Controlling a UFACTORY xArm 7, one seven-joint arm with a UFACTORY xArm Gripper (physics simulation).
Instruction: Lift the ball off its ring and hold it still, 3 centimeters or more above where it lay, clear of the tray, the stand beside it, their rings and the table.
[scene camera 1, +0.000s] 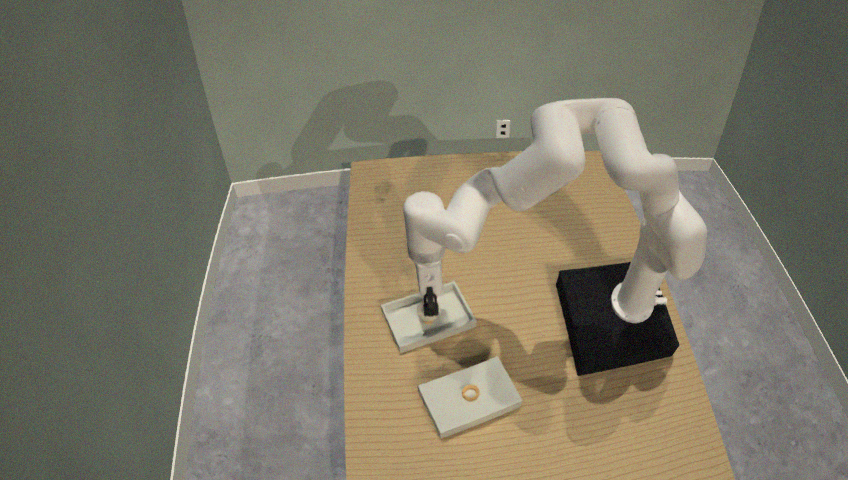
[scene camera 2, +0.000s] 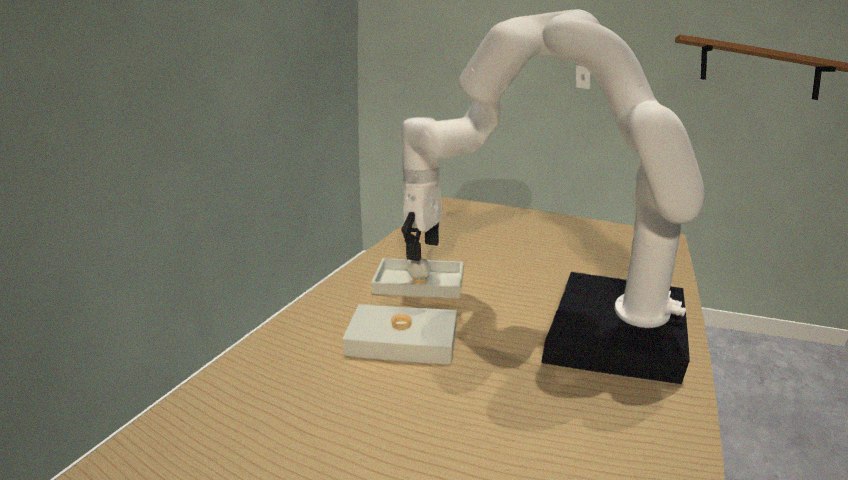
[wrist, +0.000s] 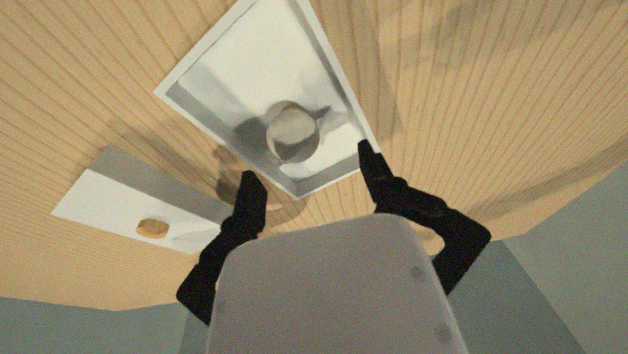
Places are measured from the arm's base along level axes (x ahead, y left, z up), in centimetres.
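Where they show: gripper, fingertip midpoint: (scene camera 1: 430, 298) (scene camera 2: 423, 251) (wrist: 307, 167); arm's base, origin of the base link: (scene camera 1: 632, 302) (scene camera 2: 642, 311).
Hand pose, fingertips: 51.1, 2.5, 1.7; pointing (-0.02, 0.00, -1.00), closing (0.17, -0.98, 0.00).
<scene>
Things, the pixels of their top centre, and the offset from my fingertips, as dx, dy, dz.
- pale ball, middle of its top: (wrist: 294, 154) (scene camera 2: 418, 258) (scene camera 1: 427, 305) +0.5, +0.9, -1.4
- shallow light tray, middle of its top: (wrist: 293, 132) (scene camera 2: 419, 271) (scene camera 1: 428, 313) +0.5, +0.9, -4.6
- tray with an empty orange ring, middle of its top: (scene camera 2: 401, 318) (wrist: 151, 233) (scene camera 1: 470, 391) -11.1, +22.6, -2.4
The pale ball (scene camera 2: 418, 270) (wrist: 292, 135) rests on its orange ring (scene camera 2: 420, 281) (wrist: 290, 107) inside the shallow light tray (scene camera 1: 437, 340) (scene camera 2: 416, 290) (wrist: 235, 60). In scene camera 1 the ball is mostly hidden behind the black fingers. My gripper (scene camera 1: 430, 311) (scene camera 2: 422, 249) (wrist: 307, 167) is open and empty, pointing down over the tray. Its fingertips are close above the ball, near the height of its top in scene camera 2. In the wrist view the ball appears beyond the fingertips, between their lines; I cannot tell the exact remaining gap.
The flat light stand (scene camera 1: 446, 410) (scene camera 2: 398, 351) (wrist: 105, 200) lies beside the tray with an empty orange ring (scene camera 1: 470, 400) (scene camera 2: 401, 326) (wrist: 152, 229) on top. The arm's black base block (scene camera 1: 595, 321) (scene camera 2: 595, 344) is at the right of both scene views. The tray has raised walls.
</scene>
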